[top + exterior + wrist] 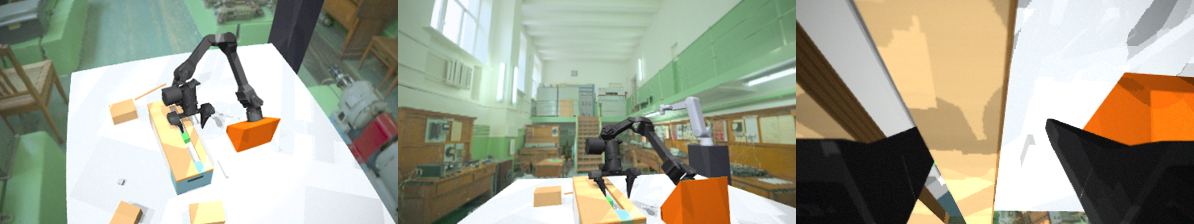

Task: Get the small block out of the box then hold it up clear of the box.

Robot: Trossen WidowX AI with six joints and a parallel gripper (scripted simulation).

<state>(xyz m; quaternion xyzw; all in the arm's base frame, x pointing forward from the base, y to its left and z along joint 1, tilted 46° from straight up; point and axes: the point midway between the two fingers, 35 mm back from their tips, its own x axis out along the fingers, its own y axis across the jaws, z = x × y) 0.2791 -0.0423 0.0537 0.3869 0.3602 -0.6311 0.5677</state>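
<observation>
Now: gripper tip 5 cm short of the green block and 2 cm to the right of it. Round my gripper tip: long tan box 4 cm ahead, 2 cm to the left, 2 cm below; then thin stick 37 cm to the right, 8 cm below, 7 cm ahead.
</observation>
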